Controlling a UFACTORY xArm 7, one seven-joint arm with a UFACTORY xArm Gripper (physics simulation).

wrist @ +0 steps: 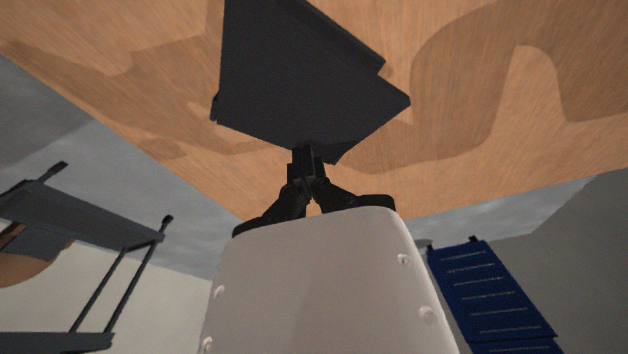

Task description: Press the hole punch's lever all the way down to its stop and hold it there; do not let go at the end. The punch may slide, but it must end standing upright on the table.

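Frame: origin at the arm's base, x ahead, y left, z up, level; metres.
Seen in the pictures: gripper, fingertip midpoint: (305, 157).
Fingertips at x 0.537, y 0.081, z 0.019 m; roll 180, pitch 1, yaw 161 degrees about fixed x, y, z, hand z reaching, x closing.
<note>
A point is followed by its place in that frame.
The hole punch (300, 75) {x 0.500, y 0.019, z 0.032 m} is a dark grey body at the top centre of the wrist view, on the wooden table (560, 150) {x 0.240, y 0.344, z -0.047 m}. Its broad flat lever plate faces the camera and hides most of the base; narrow dark edges show along its right side and at its left corner. The far end is cut off by the top of the view. My gripper (305, 157) {x 0.537, y 0.081, z 0.019 m} is shut with nothing between its fingers. Its fingertips overlap the near edge of the lever plate and appear to be against it. How far down the lever is cannot be told exactly.
A dark metal rack (95, 215) with thin posts stands beyond the table at the lower left, with a round brown object (25, 267) by it. A blue slatted unit (492, 290) stands at the lower right. Dark shadows fall across the table around the punch.
</note>
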